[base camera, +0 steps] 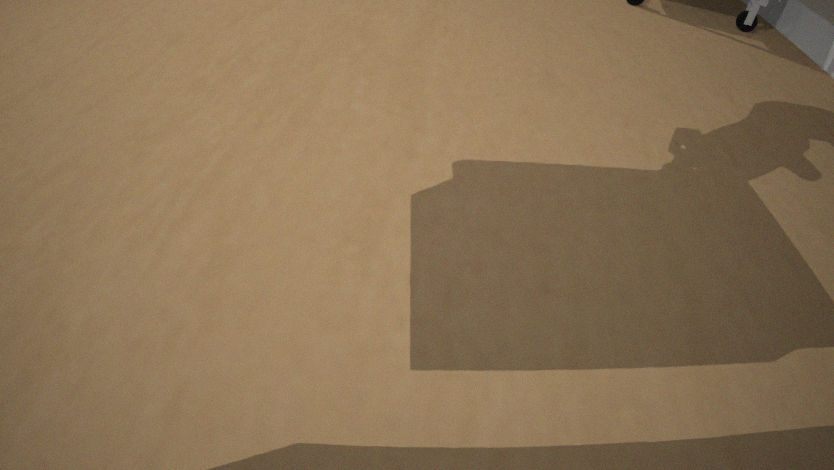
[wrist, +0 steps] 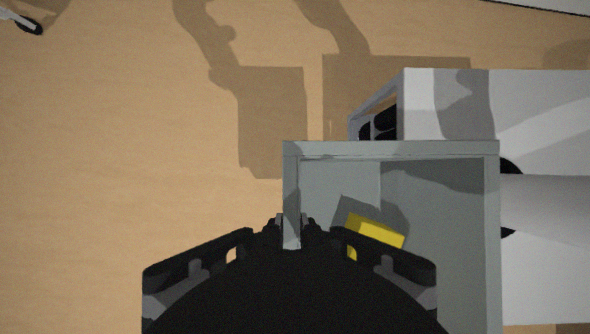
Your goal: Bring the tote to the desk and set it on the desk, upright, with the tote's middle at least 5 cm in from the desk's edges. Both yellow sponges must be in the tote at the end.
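Frame: origin at the arm's base, x ahead, y left, z up, level; millimetres.
Seen in the pictures: gripper, fingertip midpoint: (wrist: 291, 222).
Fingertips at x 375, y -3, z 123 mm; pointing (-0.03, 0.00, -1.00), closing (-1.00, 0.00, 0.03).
A point is followed by its place in that frame.
The grey-green tote (wrist: 492, 240) {x 192, y 9, z 148 mm} hangs from my gripper (wrist: 291, 222) {x 375, y -3, z 123 mm} in the wrist view, seen from above with its opening up. The gripper is shut on the tote's left wall, one finger on each side of it. A yellow sponge (wrist: 376, 234) {x 259, y 32, z 75 mm} lies inside the tote, partly behind the right finger. A second sponge cannot be made out; the gripper hides part of the tote's inside. The tote and the gripper do not show in the base camera view. The desk cannot be made out in either view.
The white and grey robot base (wrist: 450, 100) {x 59, y -188, z -14 mm} is right beside the tote. A caster wheel on a pale leg (base camera: 746, 21) {x 1218, y -863, z -368 mm} (wrist: 28, 25) {x 1299, y -575, z -361 mm} stands on the wooden floor (base camera: 204, 233) {x 433, y 204, z -396 mm} (wrist: 125, 125) {x 1013, y -230, z -397 mm}. A white baseboard (base camera: 808, 35) {x 1155, y -1009, z -357 mm} runs at the upper right of the base camera view.
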